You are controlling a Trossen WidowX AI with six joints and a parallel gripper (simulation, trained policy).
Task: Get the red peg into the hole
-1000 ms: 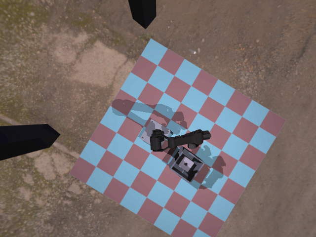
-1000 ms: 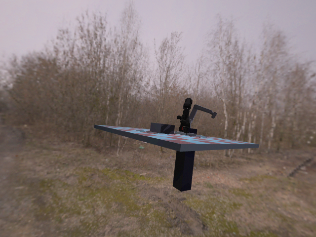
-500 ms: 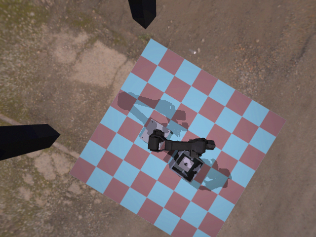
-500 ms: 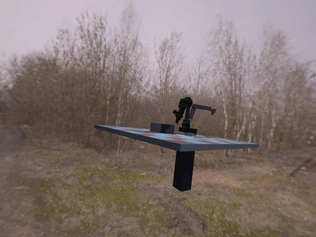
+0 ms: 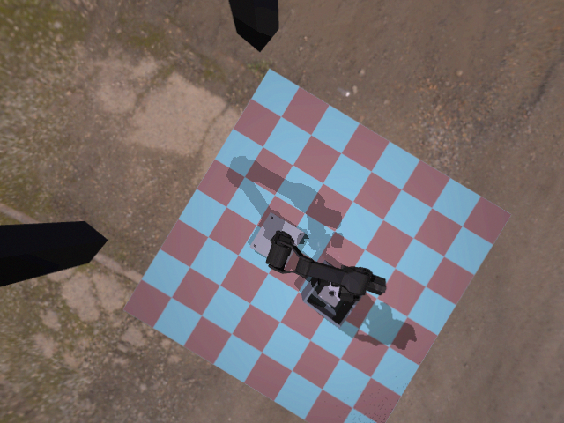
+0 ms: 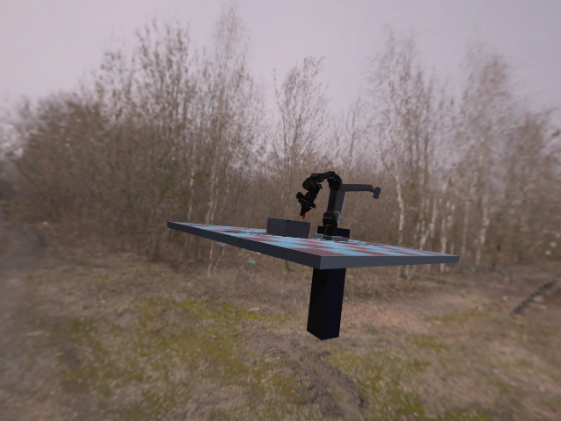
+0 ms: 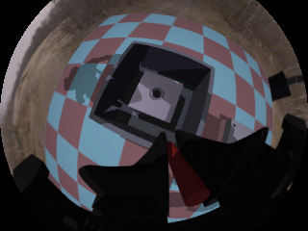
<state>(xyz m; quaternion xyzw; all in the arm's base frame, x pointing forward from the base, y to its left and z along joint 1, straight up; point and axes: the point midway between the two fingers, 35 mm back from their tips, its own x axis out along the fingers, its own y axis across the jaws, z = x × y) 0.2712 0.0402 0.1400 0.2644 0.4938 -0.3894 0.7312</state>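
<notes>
Now: gripper tip 10 mm past the red peg, 20 mm to the right of it and 20 mm below it. Also, from my gripper tip: grey plate (40 mm ahead, 60 mm to the right, 90 mm below); dark box (40 mm ahead, 60 mm to the right, 110 mm below).
</notes>
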